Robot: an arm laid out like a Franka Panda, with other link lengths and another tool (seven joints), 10 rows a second.
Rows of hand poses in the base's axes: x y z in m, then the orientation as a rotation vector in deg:
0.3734 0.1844 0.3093 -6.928 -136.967 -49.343
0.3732 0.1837 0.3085 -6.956 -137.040 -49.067
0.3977 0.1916 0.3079 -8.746 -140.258 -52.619
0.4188 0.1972 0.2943 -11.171 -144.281 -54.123
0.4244 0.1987 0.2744 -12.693 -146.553 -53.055
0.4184 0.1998 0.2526 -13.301 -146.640 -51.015
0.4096 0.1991 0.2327 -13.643 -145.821 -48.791
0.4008 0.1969 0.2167 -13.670 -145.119 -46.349
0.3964 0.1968 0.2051 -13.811 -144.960 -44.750
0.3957 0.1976 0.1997 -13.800 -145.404 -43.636
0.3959 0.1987 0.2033 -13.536 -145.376 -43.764
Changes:
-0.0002 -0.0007 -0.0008 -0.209 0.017 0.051
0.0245 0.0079 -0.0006 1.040 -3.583 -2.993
0.0211 0.0056 -0.0136 -0.667 -3.596 -2.969
0.0056 0.0015 -0.0199 -1.610 -1.406 -1.263
-0.0060 0.0011 -0.0218 -1.418 0.687 0.063
-0.0088 -0.0007 -0.0199 -1.238 1.502 0.465
-0.0088 -0.0022 -0.0160 -1.380 1.396 0.708
-0.0044 -0.0001 -0.0116 -1.022 0.643 0.323
-0.0007 0.0008 -0.0054 -0.849 -0.086 0.206
0.0002 0.0011 0.0036 0.139 -0.046 0.158

